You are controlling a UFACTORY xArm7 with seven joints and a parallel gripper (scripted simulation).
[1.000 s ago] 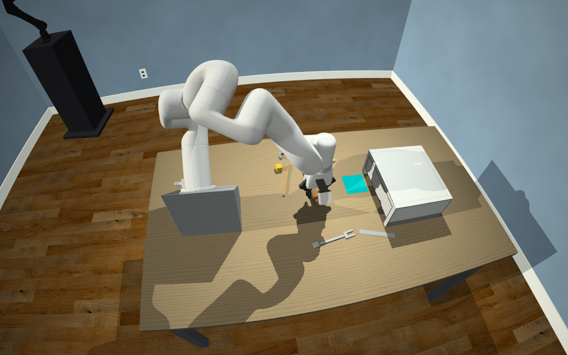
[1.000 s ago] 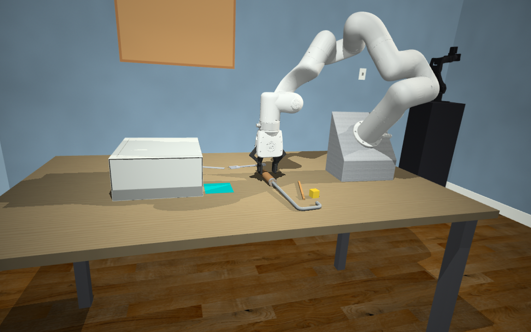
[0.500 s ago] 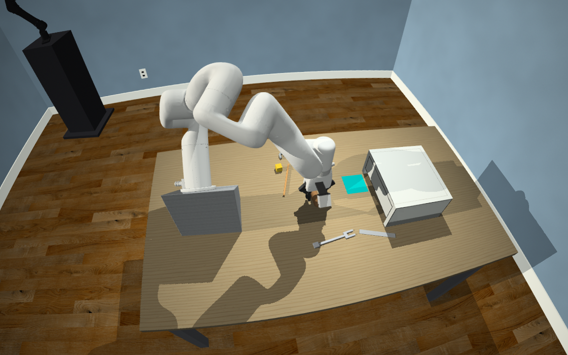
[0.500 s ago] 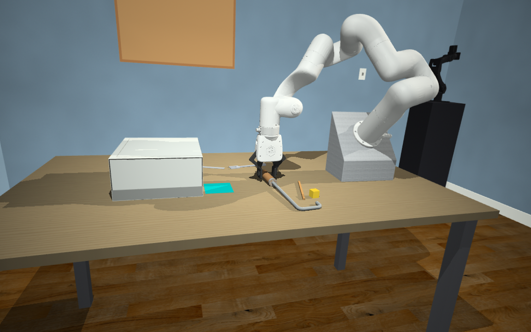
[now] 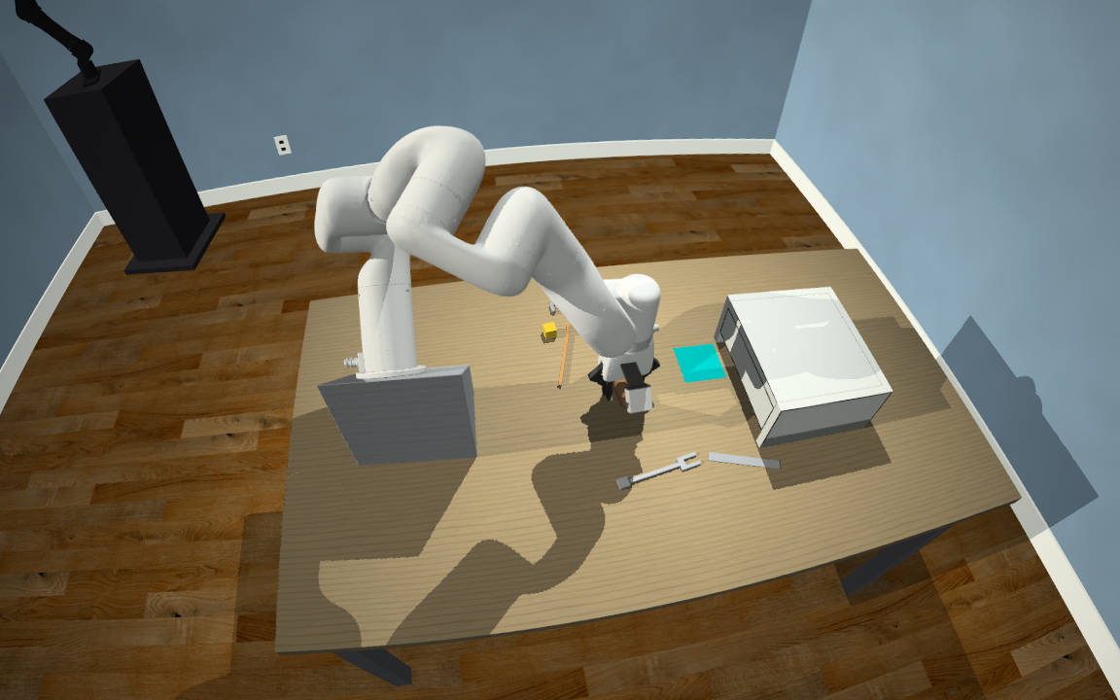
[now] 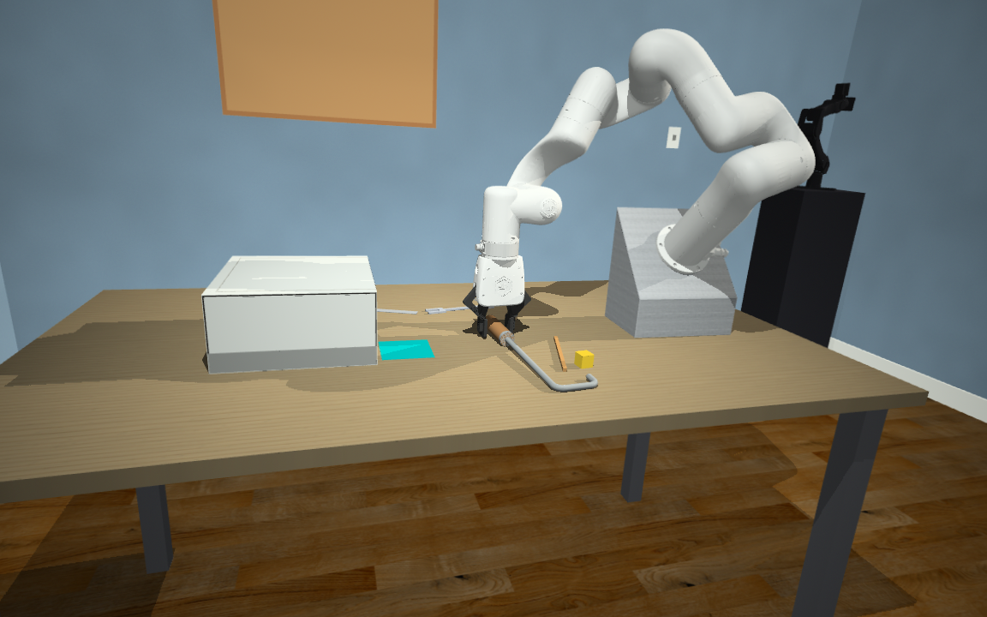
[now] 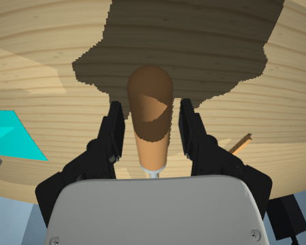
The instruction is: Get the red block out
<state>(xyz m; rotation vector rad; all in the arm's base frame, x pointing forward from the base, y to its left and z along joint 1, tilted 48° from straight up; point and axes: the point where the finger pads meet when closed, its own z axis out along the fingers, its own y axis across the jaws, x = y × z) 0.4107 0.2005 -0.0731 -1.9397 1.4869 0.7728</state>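
My gripper is now 50 mm short of the grey forked tool, 190 mm to the left of it and 20 mm above it. From my hand the other things lie so: hooked tool with wooden handle 60 mm behind, 110 mm to the left, 10 mm below; then teal square 190 mm ahead, 80 mm to the left, 20 mm below; then thin wooden stick 110 mm behind, 110 mm to the left, 20 mm below.
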